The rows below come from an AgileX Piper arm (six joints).
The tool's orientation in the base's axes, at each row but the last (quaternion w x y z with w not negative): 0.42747, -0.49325, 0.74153, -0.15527; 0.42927, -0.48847, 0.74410, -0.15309; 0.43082, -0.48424, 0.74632, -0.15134; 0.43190, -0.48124, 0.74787, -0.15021; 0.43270, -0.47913, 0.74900, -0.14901; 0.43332, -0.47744, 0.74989, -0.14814; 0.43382, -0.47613, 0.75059, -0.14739; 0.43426, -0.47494, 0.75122, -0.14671; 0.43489, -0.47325, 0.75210, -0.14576; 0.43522, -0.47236, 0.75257, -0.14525; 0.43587, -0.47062, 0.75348, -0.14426; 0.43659, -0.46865, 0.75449, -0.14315
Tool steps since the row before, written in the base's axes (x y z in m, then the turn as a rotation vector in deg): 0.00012, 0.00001, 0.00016, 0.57, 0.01, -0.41; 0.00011, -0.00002, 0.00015, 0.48, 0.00, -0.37; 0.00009, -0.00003, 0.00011, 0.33, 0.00, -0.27; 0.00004, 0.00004, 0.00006, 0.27, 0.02, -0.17; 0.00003, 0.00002, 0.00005, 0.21, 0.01, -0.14; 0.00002, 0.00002, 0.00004, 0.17, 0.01, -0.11; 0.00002, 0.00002, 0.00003, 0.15, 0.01, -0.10; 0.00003, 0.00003, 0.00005, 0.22, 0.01, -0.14; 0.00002, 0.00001, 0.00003, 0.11, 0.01, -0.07; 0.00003, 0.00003, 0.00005, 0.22, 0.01, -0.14; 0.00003, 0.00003, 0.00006, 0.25, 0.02, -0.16; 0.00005, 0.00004, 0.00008, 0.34, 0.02, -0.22
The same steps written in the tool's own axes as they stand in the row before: -0.00010, -0.00017, 0.00000, 0.10, -0.07, 0.69; -0.00007, -0.00017, 0.00000, 0.11, -0.05, 0.59; -0.00004, -0.00014, 0.00000, 0.08, -0.02, 0.42; -0.00007, -0.00004, 0.00000, 0.02, -0.04, 0.32; -0.00005, -0.00004, 0.00000, 0.03, -0.03, 0.25; -0.00004, -0.00003, 0.00000, 0.02, -0.02, 0.20; -0.00004, -0.00002, 0.00000, 0.02, -0.02, 0.18; -0.00006, -0.00003, 0.00000, 0.03, -0.04, 0.26; -0.00003, -0.00003, 0.00000, 0.01, -0.02, 0.13; -0.00006, -0.00003, 0.00000, 0.03, -0.04, 0.26; -0.00006, -0.00004, -0.00001, 0.02, -0.04, 0.29; -0.00008, -0.00006, 0.00000, 0.04, -0.05, 0.40
